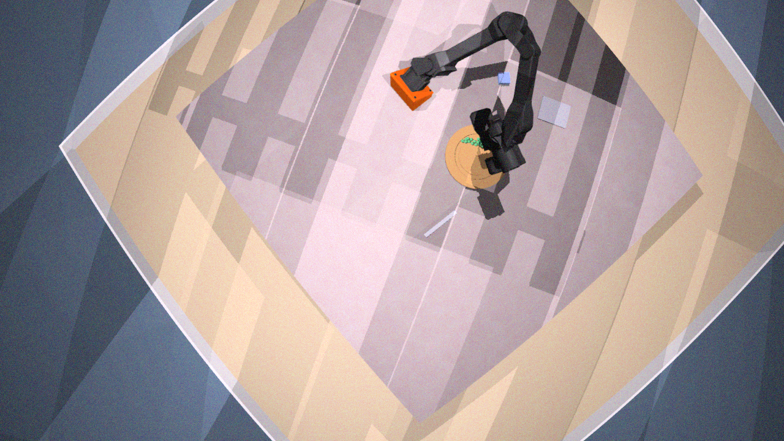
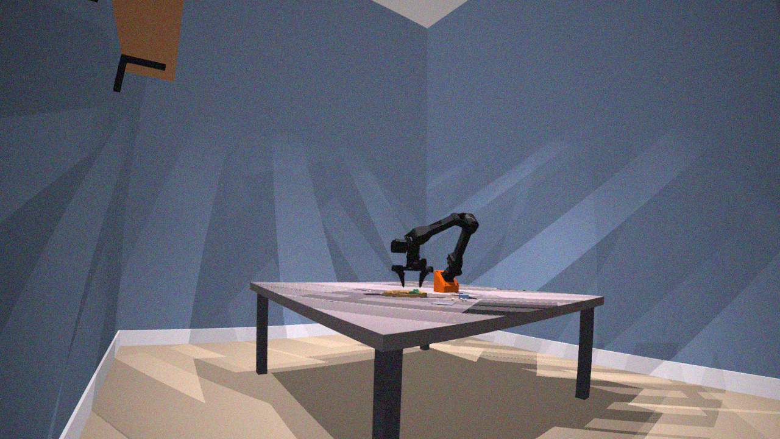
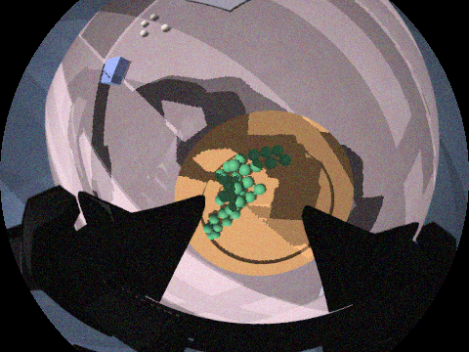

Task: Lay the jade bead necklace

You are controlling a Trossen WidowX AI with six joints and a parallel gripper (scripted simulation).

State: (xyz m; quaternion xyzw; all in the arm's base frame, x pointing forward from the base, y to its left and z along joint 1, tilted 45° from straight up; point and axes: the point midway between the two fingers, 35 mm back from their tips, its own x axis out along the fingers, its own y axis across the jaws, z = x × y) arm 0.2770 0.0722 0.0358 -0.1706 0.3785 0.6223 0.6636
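Now: gripper tip 10 mm short of the round tan bead board, 30 mm to the left of it and 30 mm above it. The rest, counted from my gripper tip: white strip 120 mm ahead, 240 mm to the right, 30 mm below; pale square sheet 40 mm ahead, 270 mm to the left, 30 mm below; blue cube 140 mm behind, 190 mm to the left, 30 mm below.
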